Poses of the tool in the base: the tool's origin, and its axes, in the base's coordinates. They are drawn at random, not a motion.
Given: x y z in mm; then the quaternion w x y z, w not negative.
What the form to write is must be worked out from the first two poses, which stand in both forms.
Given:
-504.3 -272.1 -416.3 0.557 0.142 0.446 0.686
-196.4 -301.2 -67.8 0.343 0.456 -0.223 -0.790
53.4 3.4 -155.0 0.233 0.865 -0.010 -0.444
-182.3 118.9 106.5 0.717 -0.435 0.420 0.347
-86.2 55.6 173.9 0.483 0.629 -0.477 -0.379
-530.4 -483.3 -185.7 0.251 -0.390 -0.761 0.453
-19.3 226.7 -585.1 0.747 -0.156 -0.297 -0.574
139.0 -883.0 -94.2 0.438 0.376 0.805 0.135
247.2 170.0 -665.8 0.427 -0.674 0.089 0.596
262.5 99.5 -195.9 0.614 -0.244 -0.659 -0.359
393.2 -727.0 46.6 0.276 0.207 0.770 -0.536
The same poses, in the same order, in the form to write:
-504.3 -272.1 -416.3 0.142 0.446 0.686 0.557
-196.4 -301.2 -67.8 0.456 -0.223 -0.790 0.343
53.4 3.4 -155.0 0.865 -0.010 -0.444 0.233
-182.3 118.9 106.5 -0.435 0.420 0.347 0.717
-86.2 55.6 173.9 0.629 -0.477 -0.379 0.483
-530.4 -483.3 -185.7 -0.390 -0.761 0.453 0.251
-19.3 226.7 -585.1 -0.156 -0.297 -0.574 0.747
139.0 -883.0 -94.2 0.376 0.805 0.135 0.438
247.2 170.0 -665.8 -0.674 0.089 0.596 0.427
262.5 99.5 -195.9 -0.244 -0.659 -0.359 0.614
393.2 -727.0 46.6 0.207 0.770 -0.536 0.276

